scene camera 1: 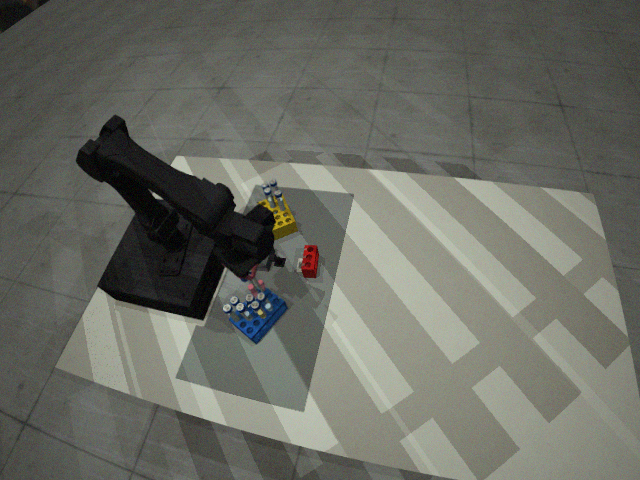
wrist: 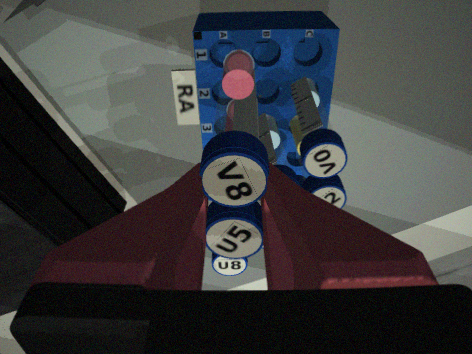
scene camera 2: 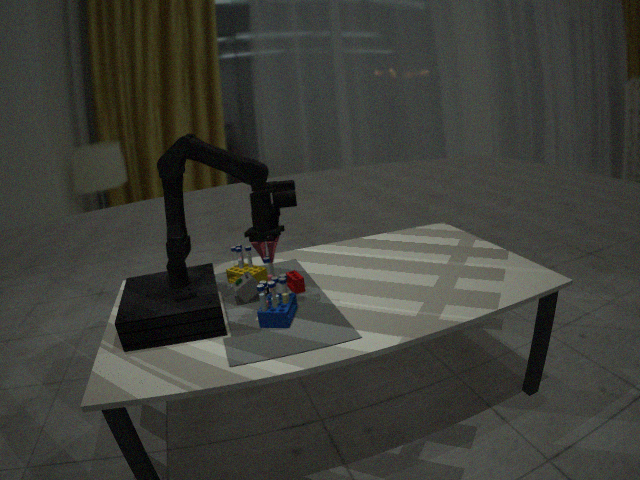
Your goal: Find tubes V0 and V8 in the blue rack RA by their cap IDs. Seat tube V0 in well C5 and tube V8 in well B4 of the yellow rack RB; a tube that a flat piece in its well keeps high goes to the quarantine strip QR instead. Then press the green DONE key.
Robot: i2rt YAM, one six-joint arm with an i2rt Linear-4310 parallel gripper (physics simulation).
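Places are measured from the arm's base along level axes (x left, y back, z up), in centimetres.
Where they show: gripper, fingertip midpoint: (scene camera 1: 249, 275) (wrist: 234, 177) (scene camera 2: 268, 262); arm's base, link origin: (scene camera 1: 177, 244) (scene camera 2: 180, 286).
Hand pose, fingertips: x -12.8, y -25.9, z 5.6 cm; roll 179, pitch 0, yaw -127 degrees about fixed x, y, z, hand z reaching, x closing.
Each offset is from my fingertips to the top centre of the thing. "*": to the spot under its first point. Level surfaces: height alone.
My gripper (scene camera 1: 251, 273) (scene camera 2: 266, 258) (wrist: 234, 177) is shut on tube V8 (scene camera 2: 270, 268) (wrist: 235, 181), which hangs upright with a pink lower end above the blue rack RA @(dx -4.4, dy +0.6, dz -10.8 cm) (scene camera 1: 256, 335) (scene camera 2: 273, 320) (wrist: 265, 22). The cap of tube V0 @(* dx -3.8, dy -2.5, dz -3.2 cm) (wrist: 325, 160) shows on the column C side of RA in the wrist view; its exact well is unclear. The yellow rack RB @(dx +27.9, dy -0.3, dz -10.8 cm) (scene camera 1: 288, 231) (scene camera 2: 247, 274) stands behind RA with several tubes at its far end. The red quarantine strip QR @(dx +11.6, dy -12.0, dz -10.8 cm) (scene camera 1: 310, 262) (scene camera 2: 295, 281) has open wells. A green key @(* dx +13.0, dy +6.9, dz -9.0 cm) (scene camera 2: 238, 282) shows on a grey box.
Caps U5 @(* dx -0.9, dy +0.7, dz +1.9 cm) (wrist: 234, 237) and U8 @(dx -7.0, dy +5.6, dz -3.3 cm) (wrist: 230, 264) show below V8 in the wrist view. Other blue-capped tubes stand in RA. The grey box @(dx +13.8, dy +4.2, dz -7.4 cm) (scene camera 2: 247, 292) stands between RA and RB. The black arm base (scene camera 1: 160, 279) (scene camera 2: 170, 310) is beside the grey mat @(dz -15.8 cm) (scene camera 1: 289, 395) (scene camera 2: 320, 338).
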